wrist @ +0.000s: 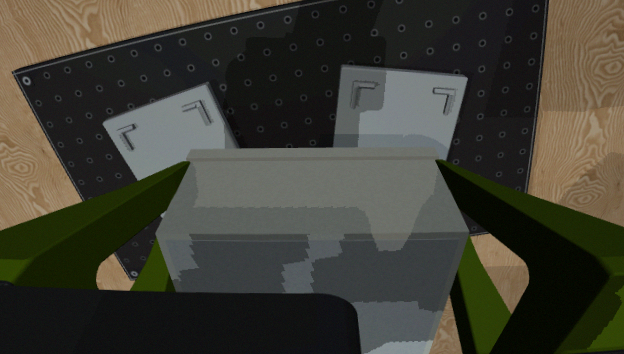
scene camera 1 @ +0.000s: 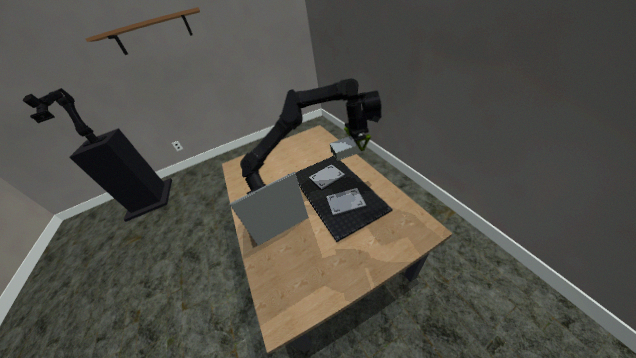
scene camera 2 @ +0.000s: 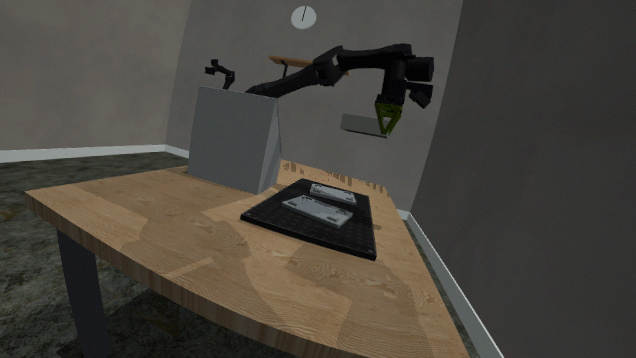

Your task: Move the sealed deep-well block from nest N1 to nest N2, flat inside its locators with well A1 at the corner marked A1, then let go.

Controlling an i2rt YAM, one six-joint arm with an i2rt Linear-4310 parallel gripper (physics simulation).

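Pixels of known places: gripper, fingertip midpoint: (wrist: pixel 312 176) (scene camera 1: pixel 358 145) (scene camera 2: pixel 384 135); arm's base, origin of the base link: (scene camera 1: pixel 259 191) (scene camera 2: pixel 238 119).
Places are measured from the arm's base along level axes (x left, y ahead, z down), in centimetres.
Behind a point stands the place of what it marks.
The pale grey sealed deep-well block (scene camera 1: pixel 342 149) @(z -7.9, x -4.7, y 37.8 cm) (scene camera 2: pixel 357 124) @(z -5.7, x -5.7, y 39.1 cm) (wrist: pixel 312 187) @(z -6.5, x -2.6, y 47.5 cm) is in the air, beyond the black pegboard (scene camera 1: pixel 340 231) @(z 19.5, x -22.3, y 24.7 cm) (scene camera 2: pixel 265 211) @(z 19.5, x -19.6, y 24.3 cm) (wrist: pixel 280 85) @(z 19.5, x 1.2, y 42.9 cm) in the scene views. My gripper (scene camera 1: pixel 356 142) @(z -4.9, x -2.5, y 47.0 cm) (scene camera 2: pixel 386 130) @(z -4.9, x -2.5, y 47.0 cm) (wrist: pixel 312 176) @(z -4.9, x -2.5, y 47.0 cm) is shut on it, one green finger at each side. Two light nest plates lie on the board: a farther one (scene camera 1: pixel 326 176) @(z 18.3, x 11.9, y 34.9 cm) (scene camera 2: pixel 334 193) @(z 18.3, x 11.5, y 36.0 cm) and a nearer one (scene camera 1: pixel 346 201) @(z 18.3, x -9.8, y 35.0 cm) (scene camera 2: pixel 315 209) @(z 18.3, x -10.8, y 34.4 cm). The wrist view shows a left plate (wrist: pixel 160 140) @(z 18.3, x 14.4, y 39.4 cm) and a right plate (wrist: pixel 410 117) @(z 18.3, x -10.9, y 38.4 cm), partly hidden by the block. Nest labels and the A1 mark are not readable.
A tall grey panel (scene camera 1: pixel 272 210) @(z 4.8, x -8.5, y 1.9 cm) (scene camera 2: pixel 230 140) @(z 6.6, x -8.3, y 3.9 cm) stands on the wooden table (scene camera 1: pixel 310 280) @(z 20.8, x -34.8, y 4.8 cm) (scene camera 2: pixel 165 240) @(z 20.8, x -41.8, y 16.6 cm) beside the board, near the arm's base. A second arm on a dark pedestal (scene camera 1: pixel 120 172) stands off the table. A wall shelf (scene camera 1: pixel 145 24) is high behind.
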